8 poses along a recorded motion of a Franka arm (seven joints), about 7.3 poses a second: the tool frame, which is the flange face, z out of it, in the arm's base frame.
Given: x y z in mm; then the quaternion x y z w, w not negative.
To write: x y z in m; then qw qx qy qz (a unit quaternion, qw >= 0). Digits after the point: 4 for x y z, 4 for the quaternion.
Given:
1: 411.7, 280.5, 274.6, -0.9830, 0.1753, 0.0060, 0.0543
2: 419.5, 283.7, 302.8, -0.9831, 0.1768, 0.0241, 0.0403
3: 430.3, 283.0, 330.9, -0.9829, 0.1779, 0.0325, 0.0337
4: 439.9, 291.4, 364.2, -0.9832, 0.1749, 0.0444, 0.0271
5: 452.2, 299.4, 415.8, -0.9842, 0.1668, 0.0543, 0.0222
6: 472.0, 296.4, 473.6, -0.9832, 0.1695, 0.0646, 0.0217
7: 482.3, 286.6, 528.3, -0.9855, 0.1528, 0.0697, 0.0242
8: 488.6, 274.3, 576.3, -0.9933, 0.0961, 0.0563, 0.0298
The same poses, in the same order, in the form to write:
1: 0.4117, 0.2805, 0.2746, 0.0543, -0.9830, 0.1753, 0.0060
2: 0.4195, 0.2837, 0.3028, 0.0403, -0.9831, 0.1768, 0.0241
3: 0.4303, 0.2830, 0.3309, 0.0337, -0.9829, 0.1779, 0.0325
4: 0.4399, 0.2914, 0.3642, 0.0271, -0.9832, 0.1749, 0.0444
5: 0.4522, 0.2994, 0.4158, 0.0222, -0.9842, 0.1668, 0.0543
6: 0.4720, 0.2964, 0.4736, 0.0217, -0.9832, 0.1695, 0.0646
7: 0.4823, 0.2866, 0.5283, 0.0242, -0.9855, 0.1528, 0.0697
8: 0.4886, 0.2743, 0.5763, 0.0298, -0.9933, 0.0961, 0.0563
